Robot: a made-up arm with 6 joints.
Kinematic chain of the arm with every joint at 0, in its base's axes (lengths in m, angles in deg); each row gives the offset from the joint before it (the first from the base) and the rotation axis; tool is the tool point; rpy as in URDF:
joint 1: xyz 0 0 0.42 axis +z
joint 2: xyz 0 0 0 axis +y
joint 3: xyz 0.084 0 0.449 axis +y
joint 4: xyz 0.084 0 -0.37 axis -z
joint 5: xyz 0 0 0 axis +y
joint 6: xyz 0.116 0 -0.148 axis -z
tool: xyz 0 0 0 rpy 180 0 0
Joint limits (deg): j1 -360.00..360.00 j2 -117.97..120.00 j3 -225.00..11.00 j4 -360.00..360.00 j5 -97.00..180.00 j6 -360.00..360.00
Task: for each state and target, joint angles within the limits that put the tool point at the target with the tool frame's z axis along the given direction. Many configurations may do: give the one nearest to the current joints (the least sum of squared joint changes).
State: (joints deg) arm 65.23 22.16 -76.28 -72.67 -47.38 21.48
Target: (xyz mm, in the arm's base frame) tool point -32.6 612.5 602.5 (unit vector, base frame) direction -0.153 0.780 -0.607
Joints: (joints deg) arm 78.57 11.21 -58.06 -78.99 -18.07 21.48
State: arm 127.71 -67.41 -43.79 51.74 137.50 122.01
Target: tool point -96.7 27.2 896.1 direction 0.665 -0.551 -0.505
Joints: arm 143.08 -29.63 -82.09 15.32 171.07 122.01
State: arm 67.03 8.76 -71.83 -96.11 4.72 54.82
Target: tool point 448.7 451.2 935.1 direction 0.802 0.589 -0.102
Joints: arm 35.09 2.09 -85.77 -68.90 -1.29 54.82
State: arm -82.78 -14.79 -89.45 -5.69 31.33 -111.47
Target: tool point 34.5 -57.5 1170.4 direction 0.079 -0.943 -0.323
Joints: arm -114.96 -50.56 -91.65 29.00 75.62 -111.47
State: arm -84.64 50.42 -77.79 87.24 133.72 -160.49
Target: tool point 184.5 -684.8 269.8 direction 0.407 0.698 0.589
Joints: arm -88.39 76.36 -119.97 77.98 154.15 -160.49
